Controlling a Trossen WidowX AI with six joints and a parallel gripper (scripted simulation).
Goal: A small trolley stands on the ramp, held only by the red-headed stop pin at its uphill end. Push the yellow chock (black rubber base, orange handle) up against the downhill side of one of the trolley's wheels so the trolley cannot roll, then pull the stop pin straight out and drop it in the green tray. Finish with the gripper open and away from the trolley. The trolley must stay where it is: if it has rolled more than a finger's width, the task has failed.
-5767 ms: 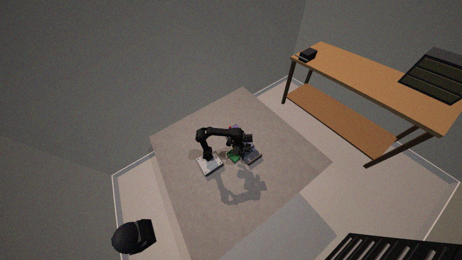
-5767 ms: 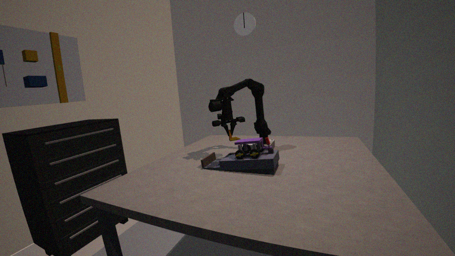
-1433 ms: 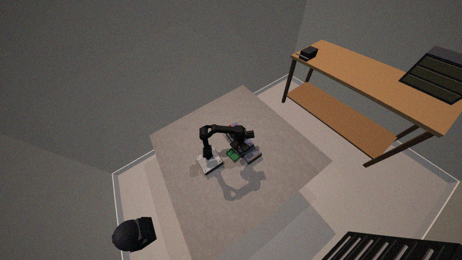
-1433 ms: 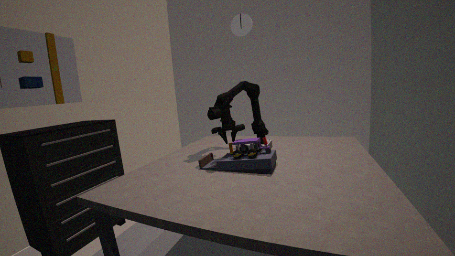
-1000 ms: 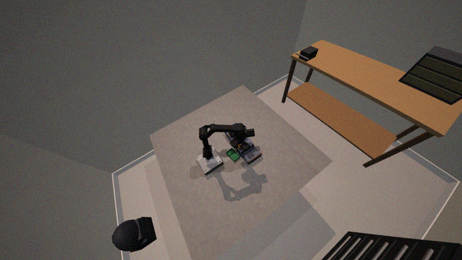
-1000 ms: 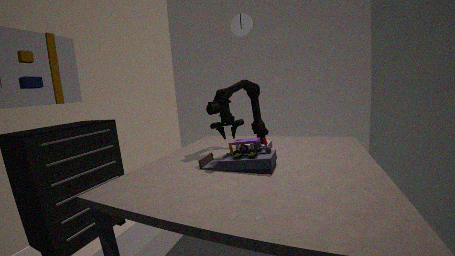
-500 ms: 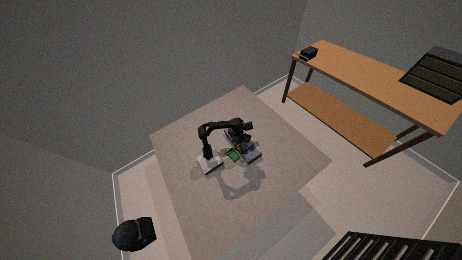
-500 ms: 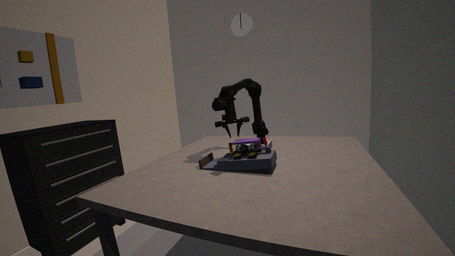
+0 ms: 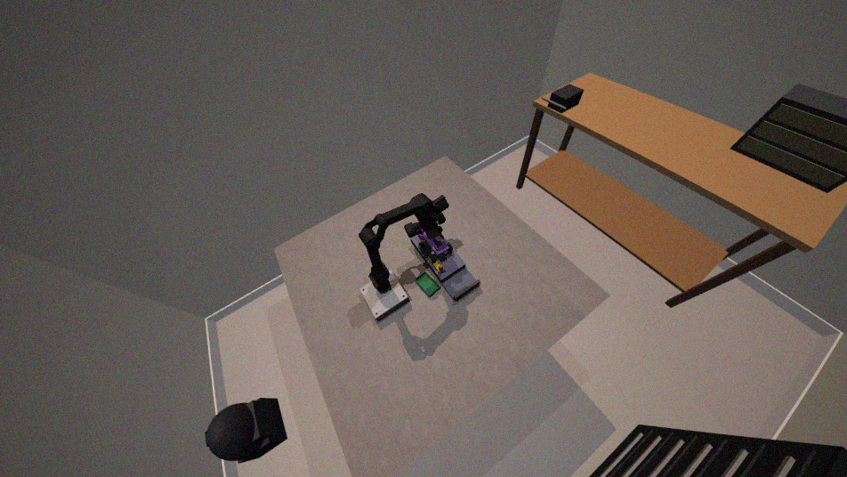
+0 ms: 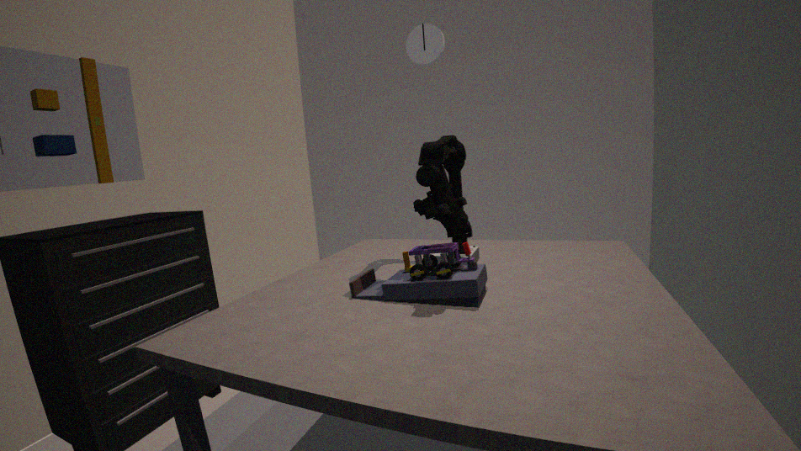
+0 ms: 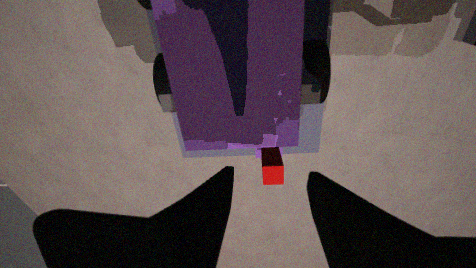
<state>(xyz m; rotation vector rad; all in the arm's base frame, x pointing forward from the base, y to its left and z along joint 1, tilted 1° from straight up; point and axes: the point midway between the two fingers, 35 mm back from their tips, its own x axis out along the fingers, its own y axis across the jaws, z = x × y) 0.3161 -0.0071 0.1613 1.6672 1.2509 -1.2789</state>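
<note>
Right now my gripper tip is 60 mm above the red-headed stop pin and 40 mm to the right of it. Also, from my gripper tip: purple trolley 80 mm below, 60 mm to the right, 10 mm ahead; then grey ramp 140 mm below, 70 mm to the right; then yellow chock 140 mm to the right, 110 mm below, 60 mm behind.
</note>
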